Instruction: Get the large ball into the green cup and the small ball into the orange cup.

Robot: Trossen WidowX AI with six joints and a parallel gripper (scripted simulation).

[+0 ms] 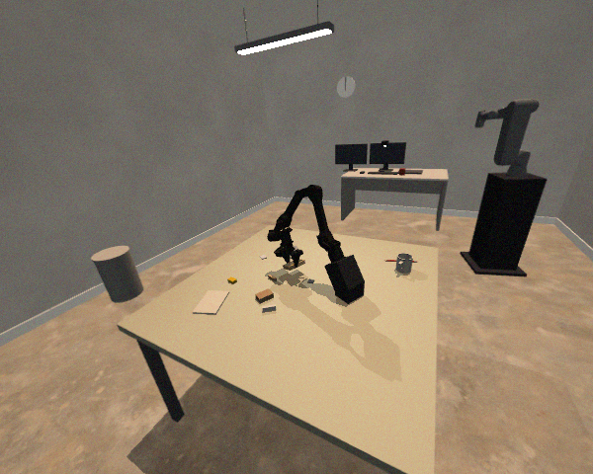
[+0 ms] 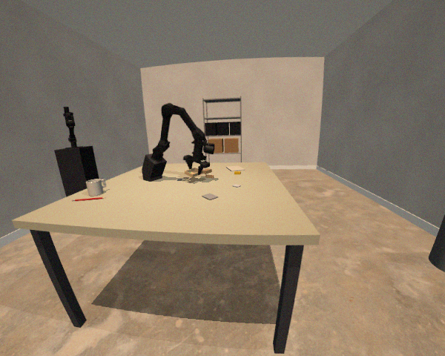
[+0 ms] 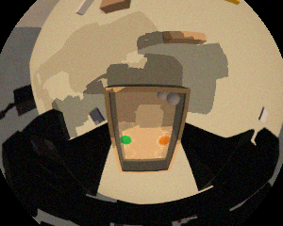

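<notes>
Now: hand 30 mm above the wooden puzzle and 10 mm past it. Also, from my hand: flat wooden piece: 100 mm ahead, 80 mm below, 70 mm to the left; yellow block: 320 mm ahead, 110 mm to the left, 80 mm below; brown block: 230 mm to the left, 90 mm ahead, 80 mm below.
</notes>
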